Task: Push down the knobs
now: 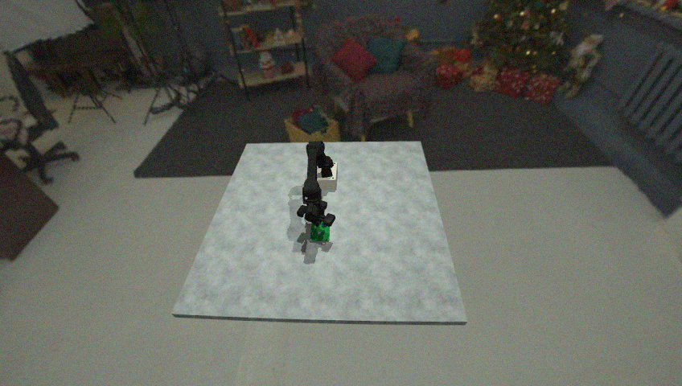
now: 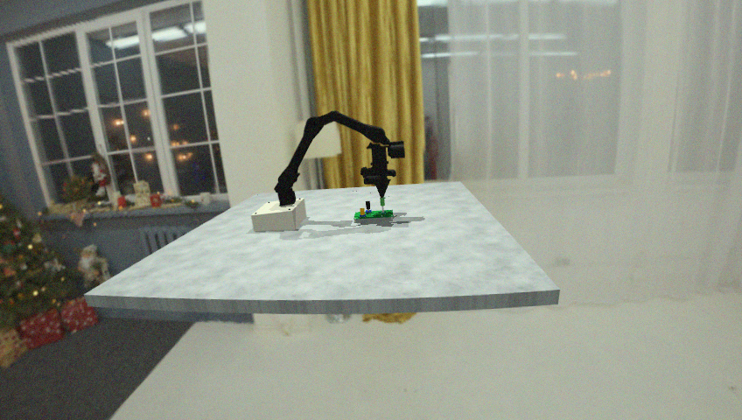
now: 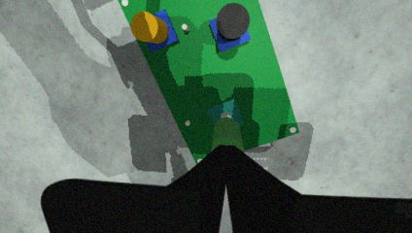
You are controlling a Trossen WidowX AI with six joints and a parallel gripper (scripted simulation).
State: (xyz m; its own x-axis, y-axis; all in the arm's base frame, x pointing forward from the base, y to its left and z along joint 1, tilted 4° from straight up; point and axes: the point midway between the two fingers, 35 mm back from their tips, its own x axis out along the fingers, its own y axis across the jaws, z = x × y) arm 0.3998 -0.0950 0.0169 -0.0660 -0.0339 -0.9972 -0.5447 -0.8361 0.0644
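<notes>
The green knob lies 2 cm below my gripper tip.
</notes>
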